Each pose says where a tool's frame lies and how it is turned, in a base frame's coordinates. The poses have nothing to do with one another.
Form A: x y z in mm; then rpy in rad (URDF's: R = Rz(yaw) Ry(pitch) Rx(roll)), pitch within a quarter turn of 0, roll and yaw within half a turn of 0.
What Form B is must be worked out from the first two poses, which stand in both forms.
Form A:
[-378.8 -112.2 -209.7 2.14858 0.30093 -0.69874]
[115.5 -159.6 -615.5 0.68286 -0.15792 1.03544]
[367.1 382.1 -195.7 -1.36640 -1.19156 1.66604]
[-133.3 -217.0 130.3 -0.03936 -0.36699 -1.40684]
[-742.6 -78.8 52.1 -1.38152 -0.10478 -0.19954]
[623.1 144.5 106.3 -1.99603 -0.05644 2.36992]
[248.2 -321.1 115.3 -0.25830 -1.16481 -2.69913]
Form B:
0.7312 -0.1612 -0.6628 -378.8; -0.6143 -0.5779 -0.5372 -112.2; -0.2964 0.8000 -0.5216 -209.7; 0 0 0 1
0.5038 -0.7179 0.4805 115.5; 0.8494 0.3104 -0.4268 -159.6; 0.1573 0.6232 0.7661 -615.5; 0 0 0 1
-0.0352 -0.2886 -0.9568 367.1; 0.3685 0.8862 -0.2808 382.1; 0.9289 -0.3625 0.0751 -195.7; 0 0 0 1
0.1524 0.9881 -0.0197 -133.3; -0.9209 0.1492 0.3601 -217.0; 0.3588 -0.0367 0.9327 130.3; 0 0 0 1
0.9748 0.1380 0.1754 -742.6; -0.1971 0.1641 0.9666 -78.8; 0.1046 -0.9768 0.1871 52.1; 0 0 0 1
-0.7156 0.2508 -0.6519 623.1; 0.6962 0.3315 -0.6367 144.5; 0.0564 -0.9095 -0.4119 106.3; 0 0 0 1
-0.3569 0.2019 0.9121 248.2; -0.1691 -0.9742 0.1495 -321.1; 0.9187 -0.1009 0.3818 115.3; 0 0 0 1

